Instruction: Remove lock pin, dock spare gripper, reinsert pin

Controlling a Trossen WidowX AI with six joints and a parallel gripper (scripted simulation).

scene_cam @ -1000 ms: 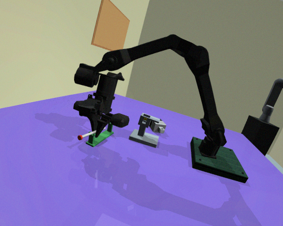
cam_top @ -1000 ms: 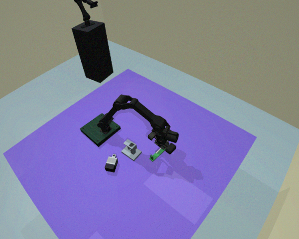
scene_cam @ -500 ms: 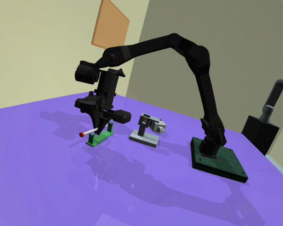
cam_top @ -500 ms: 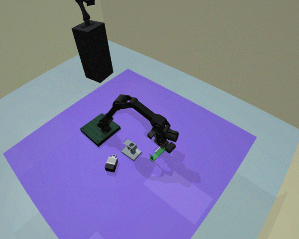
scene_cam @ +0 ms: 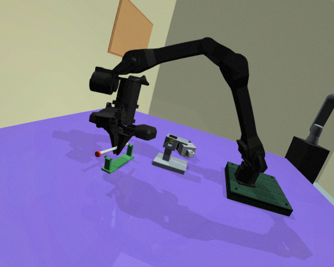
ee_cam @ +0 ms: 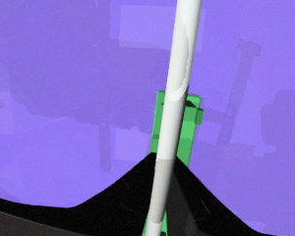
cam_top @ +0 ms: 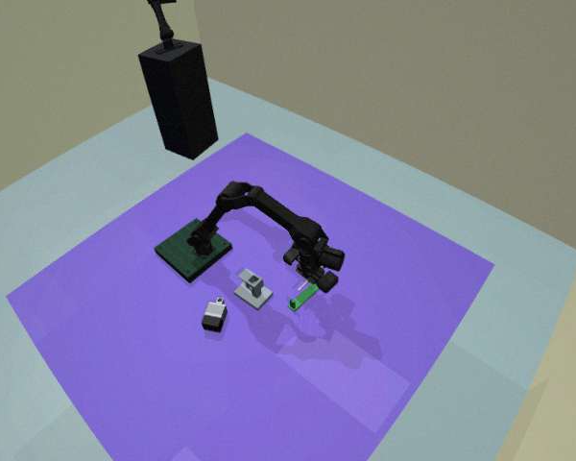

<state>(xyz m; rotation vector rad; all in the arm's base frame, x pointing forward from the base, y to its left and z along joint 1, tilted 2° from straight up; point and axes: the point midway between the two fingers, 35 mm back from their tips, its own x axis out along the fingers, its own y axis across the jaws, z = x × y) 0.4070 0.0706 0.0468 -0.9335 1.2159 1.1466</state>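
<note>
Right now my gripper tip is 3 cm to the left of the green cradle and 2 cm above it. Also, from my gripper tip: grey mount (15 cm behind, 12 cm to the right, 1 cm above); spare gripper (21 cm behind, 25 cm to the right, 2 cm below).
</note>
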